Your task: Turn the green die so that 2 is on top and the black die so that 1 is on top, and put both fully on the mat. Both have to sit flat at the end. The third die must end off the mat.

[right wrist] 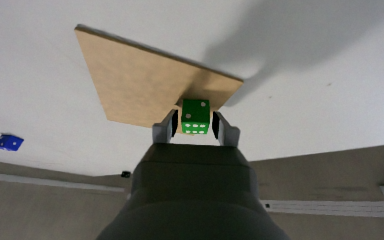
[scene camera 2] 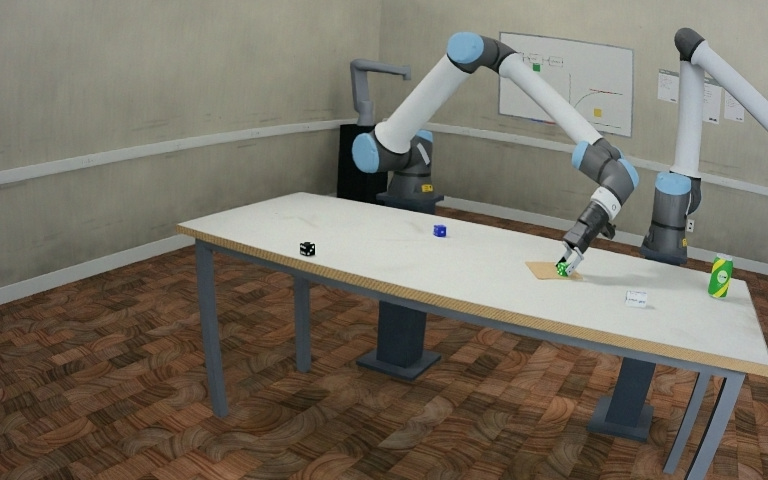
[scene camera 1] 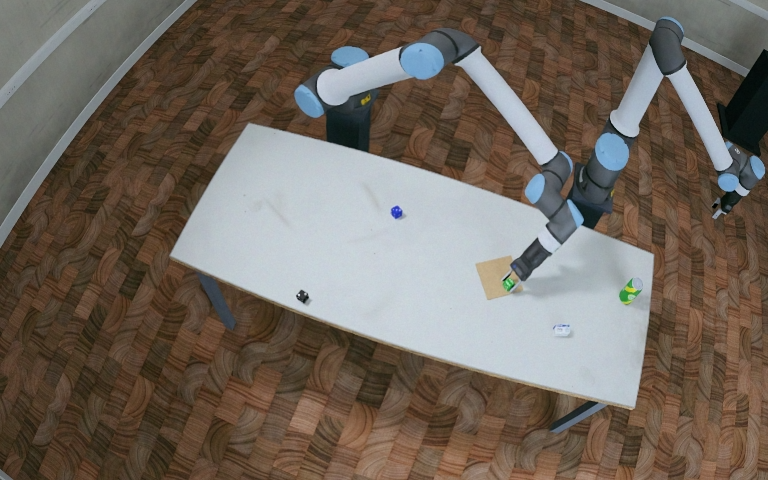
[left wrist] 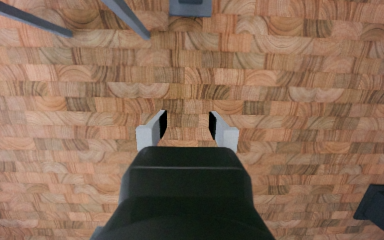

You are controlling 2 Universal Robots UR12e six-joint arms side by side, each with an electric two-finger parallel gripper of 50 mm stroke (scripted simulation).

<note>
The pictures show: my left gripper, my right gripper, a tan mat and a green die.
My right gripper shows as well in the right wrist view and in scene camera 1.
</note>
